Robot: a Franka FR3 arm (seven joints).
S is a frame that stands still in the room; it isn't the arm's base.
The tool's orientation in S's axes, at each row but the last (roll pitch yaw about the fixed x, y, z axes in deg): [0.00, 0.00, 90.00]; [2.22, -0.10, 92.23]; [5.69, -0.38, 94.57]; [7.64, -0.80, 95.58]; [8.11, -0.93, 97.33]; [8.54, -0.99, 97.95]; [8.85, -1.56, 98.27]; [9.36, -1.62, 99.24]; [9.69, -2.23, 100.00]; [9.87, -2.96, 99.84]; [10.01, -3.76, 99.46]
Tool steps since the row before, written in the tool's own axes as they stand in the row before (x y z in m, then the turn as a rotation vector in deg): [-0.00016, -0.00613, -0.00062, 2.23, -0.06, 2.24]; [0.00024, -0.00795, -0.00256, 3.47, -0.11, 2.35]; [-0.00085, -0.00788, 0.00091, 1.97, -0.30, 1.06]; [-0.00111, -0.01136, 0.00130, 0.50, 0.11, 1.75]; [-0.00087, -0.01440, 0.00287, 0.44, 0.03, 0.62]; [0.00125, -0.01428, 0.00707, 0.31, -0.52, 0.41]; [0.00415, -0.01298, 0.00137, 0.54, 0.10, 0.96]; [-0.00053, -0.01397, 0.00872, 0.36, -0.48, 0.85]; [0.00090, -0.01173, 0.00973, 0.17, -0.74, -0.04]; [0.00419, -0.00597, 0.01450, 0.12, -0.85, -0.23]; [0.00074, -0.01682, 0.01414, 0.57, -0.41, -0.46]
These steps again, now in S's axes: [0.00613, -0.00016, -0.00062, 0.06, 2.23, 2.24]; [0.00783, 0.00055, -0.00287, 0.07, 3.47, 2.35]; [0.00797, -0.00022, 0.00012, 0.25, 1.99, 1.04]; [0.01149, 0.00001, -0.00024, 0.08, 0.49, 1.76]; [0.01465, 0.00099, 0.00080, 0.00, 0.43, 0.63]; [0.01486, 0.00325, 0.00489, 0.53, 0.38, 0.33]; [0.01230, 0.00600, -0.00053, -0.03, 0.52, 0.98]; [0.01512, 0.00174, 0.00631, 0.55, 0.43, 0.77]; [0.01290, 0.00289, 0.00765, 0.68, 0.30, -0.16]; [0.00765, 0.00488, 0.01346, 0.76, 0.27, -0.37]; [0.01876, 0.00314, 0.01103, 0.22, 0.65, -0.49]
